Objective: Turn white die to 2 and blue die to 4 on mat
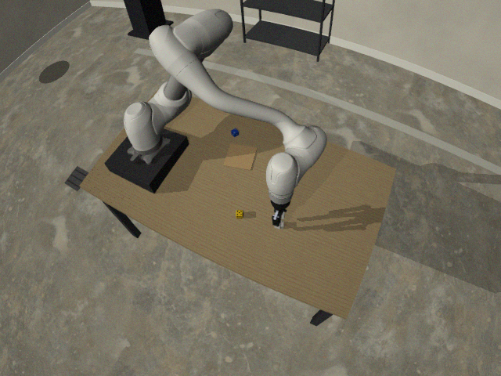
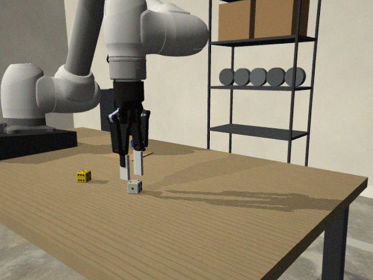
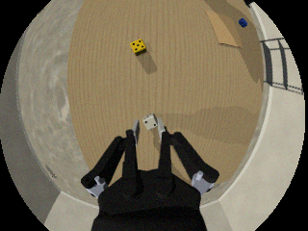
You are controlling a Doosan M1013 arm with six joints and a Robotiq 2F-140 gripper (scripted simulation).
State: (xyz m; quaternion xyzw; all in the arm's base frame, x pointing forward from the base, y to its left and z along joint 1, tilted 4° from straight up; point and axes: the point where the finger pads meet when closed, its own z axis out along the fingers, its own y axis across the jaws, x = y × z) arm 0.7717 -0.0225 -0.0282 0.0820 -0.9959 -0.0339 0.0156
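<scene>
My gripper is now 10 mm to the right of the white die and 60 mm above it. The rest, counted from my hand: blue die: 450 mm behind, 350 mm to the left, 60 mm below; then mat: 350 mm behind, 240 mm to the left, 70 mm below; then yellow die: 180 mm behind, 40 mm to the right, 60 mm below.
</scene>
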